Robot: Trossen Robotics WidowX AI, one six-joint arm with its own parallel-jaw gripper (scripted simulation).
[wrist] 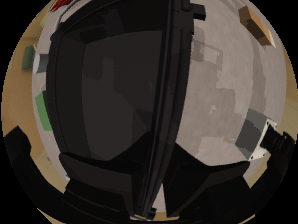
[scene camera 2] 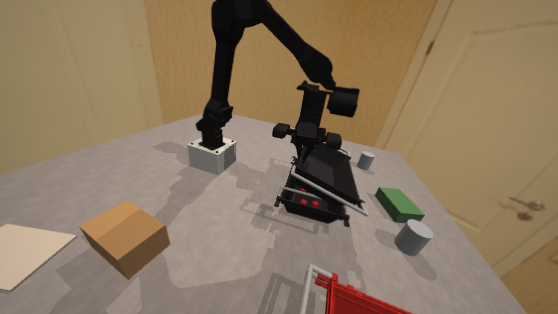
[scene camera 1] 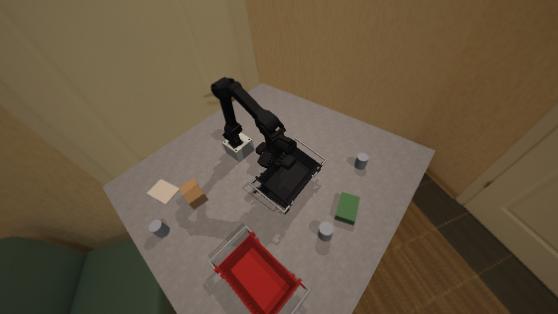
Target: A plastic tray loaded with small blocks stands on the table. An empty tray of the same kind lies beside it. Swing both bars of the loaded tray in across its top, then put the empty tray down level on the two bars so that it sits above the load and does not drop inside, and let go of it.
Labels:
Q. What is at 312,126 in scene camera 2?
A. My gripper.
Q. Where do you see a black tray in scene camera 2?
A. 330,169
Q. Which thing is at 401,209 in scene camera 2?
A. A green block.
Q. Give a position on a black tray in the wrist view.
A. At 110,78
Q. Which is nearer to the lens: the cylinder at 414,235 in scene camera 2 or the brown box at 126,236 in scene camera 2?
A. The brown box.

